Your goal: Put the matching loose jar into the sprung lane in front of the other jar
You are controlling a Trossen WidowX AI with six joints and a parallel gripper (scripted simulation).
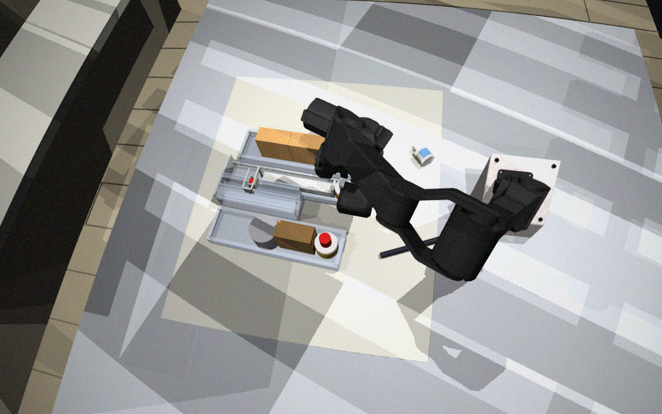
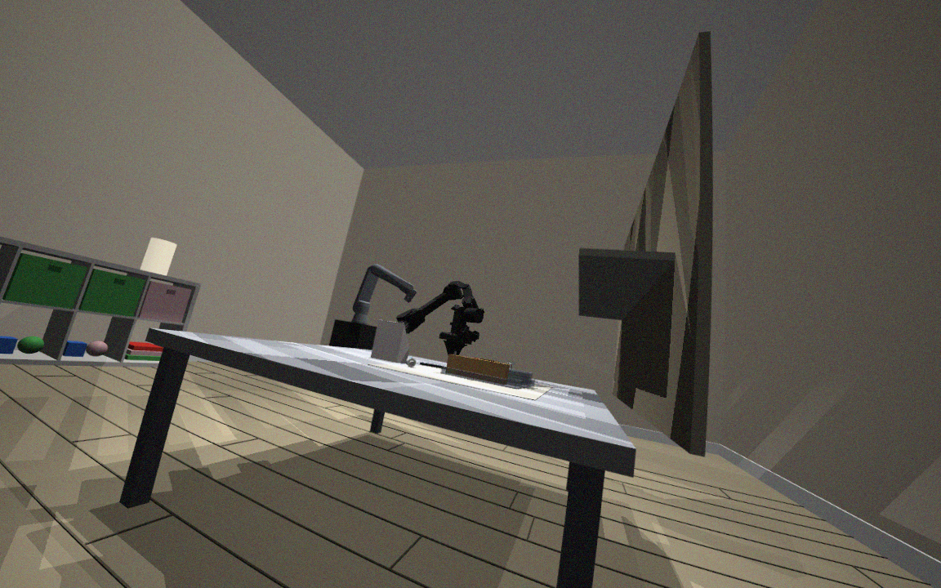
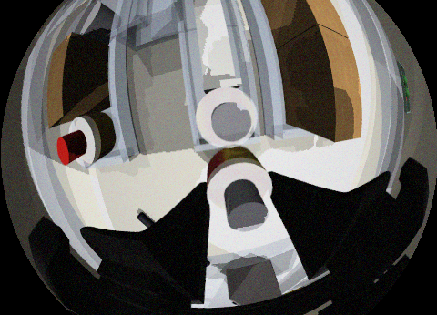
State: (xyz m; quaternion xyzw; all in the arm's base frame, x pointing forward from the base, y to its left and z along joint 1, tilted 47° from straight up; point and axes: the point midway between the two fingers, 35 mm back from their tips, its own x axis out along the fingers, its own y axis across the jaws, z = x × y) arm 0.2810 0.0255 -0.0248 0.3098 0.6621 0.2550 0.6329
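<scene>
Now: the sprung lane 19 cm ahead of my gripper tip, 1 cm to the left of it and 3 cm below it. The rest, counted from my gripper tip: red mark (23 cm ahead, 2 cm to the left, 2 cm above); dark rod (11 cm behind, 10 cm to the left, 4 cm below).
</scene>
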